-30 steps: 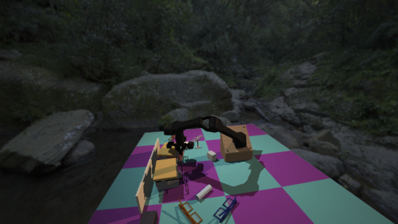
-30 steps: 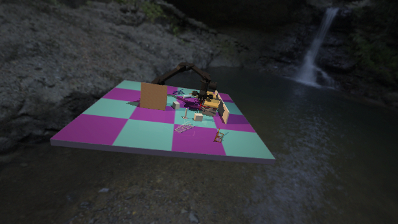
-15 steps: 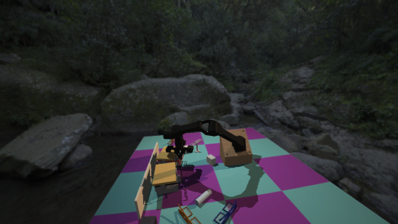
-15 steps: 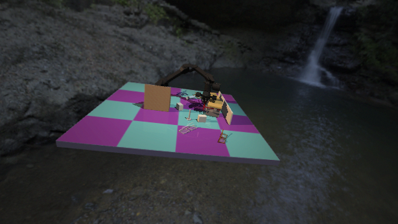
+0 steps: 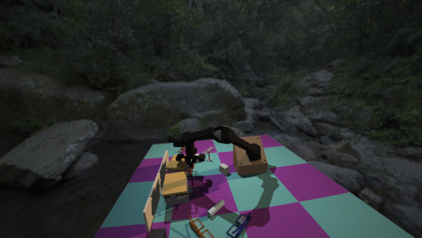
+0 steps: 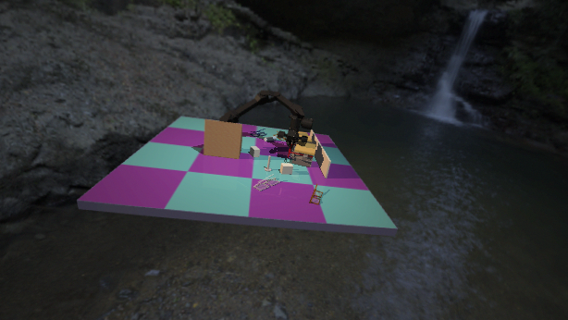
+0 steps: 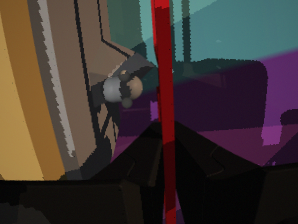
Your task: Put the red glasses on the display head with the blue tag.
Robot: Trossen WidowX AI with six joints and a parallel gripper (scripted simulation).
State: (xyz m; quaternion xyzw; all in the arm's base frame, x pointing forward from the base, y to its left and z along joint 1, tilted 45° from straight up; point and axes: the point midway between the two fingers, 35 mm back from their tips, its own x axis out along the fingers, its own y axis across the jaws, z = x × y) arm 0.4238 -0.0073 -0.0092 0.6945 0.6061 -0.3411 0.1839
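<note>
Right now my gripper tip is 4 cm to the left of the red glasses, 4 cm short of it and 1 cm below it. From my gripper tip the other things lie so: tall pale board: 20 cm ahead, 6 cm to the left, 1 cm below.
</note>
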